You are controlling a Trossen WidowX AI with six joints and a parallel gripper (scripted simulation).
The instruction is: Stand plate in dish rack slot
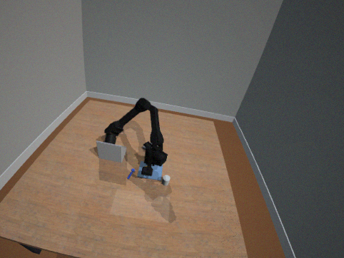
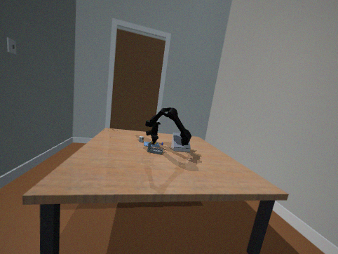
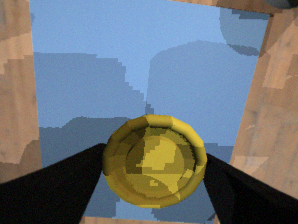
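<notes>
Now: the blue rectangular pad 2 cm ahead of my gripper tip, 1 cm to the left of it and 1 cm below it. From my gripper tip the other things lie so: blue spoon 10 cm behind, 3 cm to the right, 1 cm below; yellow plate 1 cm above; white cup 12 cm ahead, 6 cm to the right, 2 cm above.
</notes>
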